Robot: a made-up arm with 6 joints.
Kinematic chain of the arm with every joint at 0, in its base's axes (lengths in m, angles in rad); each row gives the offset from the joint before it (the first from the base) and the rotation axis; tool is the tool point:
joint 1: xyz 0 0 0.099 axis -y
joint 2: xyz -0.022 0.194 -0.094 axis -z
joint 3: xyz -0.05 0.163 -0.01 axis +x
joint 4: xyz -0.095 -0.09 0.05 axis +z
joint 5: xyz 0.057 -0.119 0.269 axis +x
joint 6: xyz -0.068 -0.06 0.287 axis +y
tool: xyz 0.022 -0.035 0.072
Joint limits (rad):
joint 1: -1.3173..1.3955
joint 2: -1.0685..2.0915
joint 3: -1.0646..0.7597
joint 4: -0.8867..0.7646
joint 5: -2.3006..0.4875
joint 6: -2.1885..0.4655
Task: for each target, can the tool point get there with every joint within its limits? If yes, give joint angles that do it. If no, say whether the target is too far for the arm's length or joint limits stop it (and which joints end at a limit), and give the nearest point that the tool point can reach.
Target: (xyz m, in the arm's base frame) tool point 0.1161 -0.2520 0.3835
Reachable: yes | joints -0.7593 0.0835 0.6050 0.3173 -0.0026 0.2443
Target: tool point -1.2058 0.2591 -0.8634
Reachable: no: too far | nearest point -0.6721 0.2298 -0.4374 | short by 0.683 m
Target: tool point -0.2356 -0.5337 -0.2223
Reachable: no: joint limits stop it (at a limit: joint 3, joint 4, joint 5) | nearest point -0.1919 -0.3902 -0.1627 | short by 0.161 m
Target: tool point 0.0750 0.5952 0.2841
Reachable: yes | joints 0.3593 0.9591 -0.2145 0.1620 -1.9263 -0.9230
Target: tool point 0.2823 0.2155 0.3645
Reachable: yes | joints -0.7270 1.5254 0.3543 -0.5652 -1.3295 0.1325
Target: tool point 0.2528 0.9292 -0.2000
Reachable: no: joint limits stop it (at a limit: joint 1, joint 3) | nearest point 0.2529 0.8456 -0.1560 | short by 0.094 m
